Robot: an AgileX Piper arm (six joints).
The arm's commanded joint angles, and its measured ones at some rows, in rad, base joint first. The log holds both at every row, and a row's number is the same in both.
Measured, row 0:
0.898 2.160 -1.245 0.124 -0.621 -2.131
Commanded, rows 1 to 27:
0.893 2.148 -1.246 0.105 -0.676 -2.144
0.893 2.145 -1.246 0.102 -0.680 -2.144
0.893 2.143 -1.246 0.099 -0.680 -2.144
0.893 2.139 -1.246 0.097 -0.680 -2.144
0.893 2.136 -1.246 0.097 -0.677 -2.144
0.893 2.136 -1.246 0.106 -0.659 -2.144
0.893 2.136 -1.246 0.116 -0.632 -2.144
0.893 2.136 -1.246 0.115 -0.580 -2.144
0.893 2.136 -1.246 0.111 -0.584 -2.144
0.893 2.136 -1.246 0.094 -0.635 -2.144
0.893 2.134 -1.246 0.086 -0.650 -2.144
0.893 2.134 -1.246 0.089 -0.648 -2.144
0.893 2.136 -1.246 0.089 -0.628 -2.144
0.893 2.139 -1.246 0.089 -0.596 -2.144
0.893 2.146 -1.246 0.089 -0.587 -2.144
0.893 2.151 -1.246 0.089 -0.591 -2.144
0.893 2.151 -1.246 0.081 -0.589 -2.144
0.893 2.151 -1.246 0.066 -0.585 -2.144
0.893 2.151 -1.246 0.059 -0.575 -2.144
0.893 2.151 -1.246 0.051 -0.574 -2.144
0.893 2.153 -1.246 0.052 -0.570 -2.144
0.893 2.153 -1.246 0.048 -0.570 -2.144
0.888 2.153 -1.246 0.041 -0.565 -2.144
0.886 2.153 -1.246 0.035 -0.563 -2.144
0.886 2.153 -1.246 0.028 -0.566 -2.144
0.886 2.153 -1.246 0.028 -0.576 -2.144
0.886 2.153 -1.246 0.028 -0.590 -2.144
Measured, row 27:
0.896 2.157 -1.245 0.055 -0.555 -2.131
